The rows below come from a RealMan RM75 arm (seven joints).
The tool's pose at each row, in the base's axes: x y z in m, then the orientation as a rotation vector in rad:
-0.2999, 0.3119, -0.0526, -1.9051, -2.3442, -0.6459
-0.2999, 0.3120, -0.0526, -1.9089, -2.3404, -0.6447
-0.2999, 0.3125, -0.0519, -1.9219, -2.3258, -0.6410
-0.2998, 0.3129, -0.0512, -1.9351, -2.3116, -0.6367
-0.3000, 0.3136, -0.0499, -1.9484, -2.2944, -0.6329
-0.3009, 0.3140, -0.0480, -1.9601, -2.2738, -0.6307
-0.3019, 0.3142, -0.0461, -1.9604, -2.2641, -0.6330
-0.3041, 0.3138, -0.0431, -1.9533, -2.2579, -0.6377
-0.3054, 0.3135, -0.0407, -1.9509, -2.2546, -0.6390
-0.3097, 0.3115, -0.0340, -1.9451, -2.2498, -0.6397
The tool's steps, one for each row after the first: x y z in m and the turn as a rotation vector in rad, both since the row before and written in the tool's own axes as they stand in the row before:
0.0001, 0.0000, 0.0000, 0.0005, -0.0003, 0.0036
0.0007, 0.0003, -0.0005, 0.0019, -0.0002, 0.0131
0.0006, 0.0003, -0.0005, 0.0020, -0.0008, 0.0129
0.0011, 0.0003, -0.0010, 0.0025, 0.0009, 0.0146
0.0011, -0.0003, -0.0018, 0.0032, 0.0040, 0.0159
0.0010, -0.0005, -0.0019, 0.0016, 0.0059, 0.0054
0.0010, -0.0014, -0.0033, 0.0022, 0.0090, 0.0007
0.0008, -0.0007, -0.0026, 0.0013, 0.0036, 0.0009
0.0012, -0.0027, -0.0077, 0.0036, 0.0063, 0.0006

